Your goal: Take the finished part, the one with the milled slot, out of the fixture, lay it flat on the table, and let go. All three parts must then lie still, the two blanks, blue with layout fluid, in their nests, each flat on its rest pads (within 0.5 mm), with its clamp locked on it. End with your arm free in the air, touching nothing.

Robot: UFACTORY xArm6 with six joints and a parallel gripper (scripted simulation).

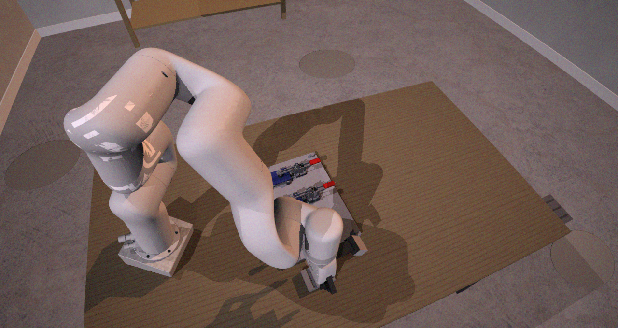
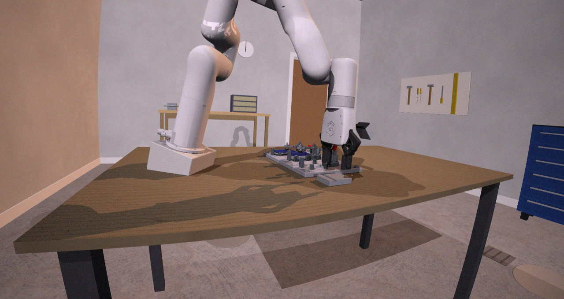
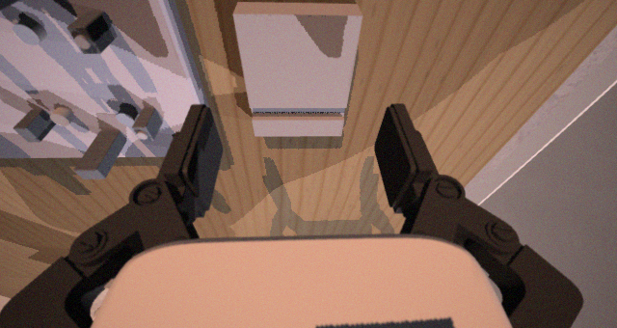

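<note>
Now: the grey finished part 10 mm behind my hand and 50 mm below it. Round my hand: blue blank: 350 mm to the left, 30 mm below; then grey fixture plate: 60 mm ahead, 240 mm to the left, 50 mm below.
</note>
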